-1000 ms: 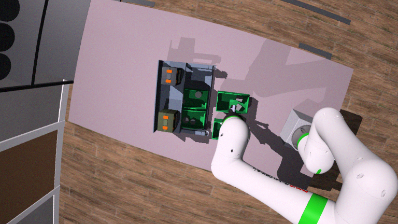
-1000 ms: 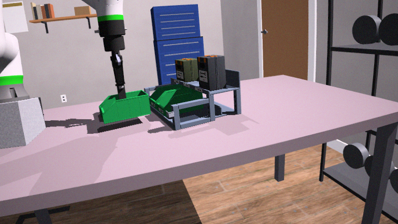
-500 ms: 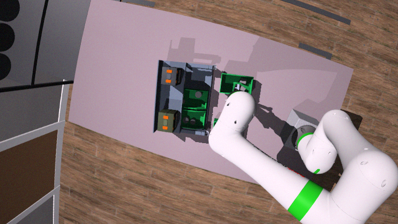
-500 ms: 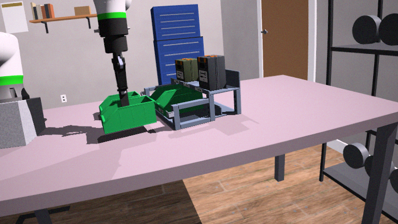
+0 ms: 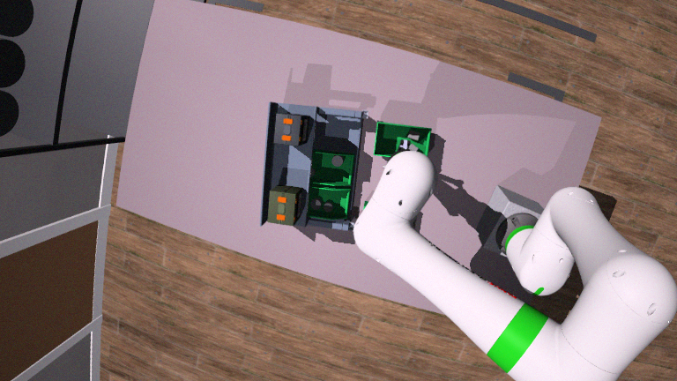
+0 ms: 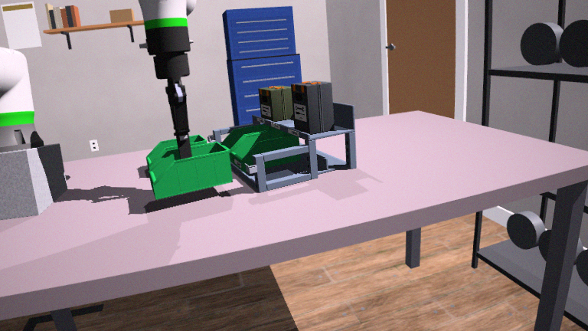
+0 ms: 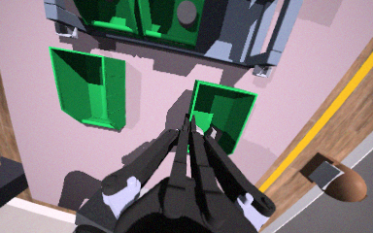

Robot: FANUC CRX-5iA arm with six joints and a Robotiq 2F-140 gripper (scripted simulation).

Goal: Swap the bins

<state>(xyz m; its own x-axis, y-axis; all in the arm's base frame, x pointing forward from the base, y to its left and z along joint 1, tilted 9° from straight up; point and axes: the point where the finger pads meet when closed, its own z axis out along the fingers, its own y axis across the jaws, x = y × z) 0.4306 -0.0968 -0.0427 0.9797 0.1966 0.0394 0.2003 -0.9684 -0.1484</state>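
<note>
The round part is 180 mm ahead of my hand, 90 mm below it and 80 mm to the left of it. From my hand the other things lie so: grey shelf 240 mm ahead, 120 mm to the left, 40 mm below; then dark grey box 330 mm ahead, 60 mm above, 10 mm to the left.
</note>
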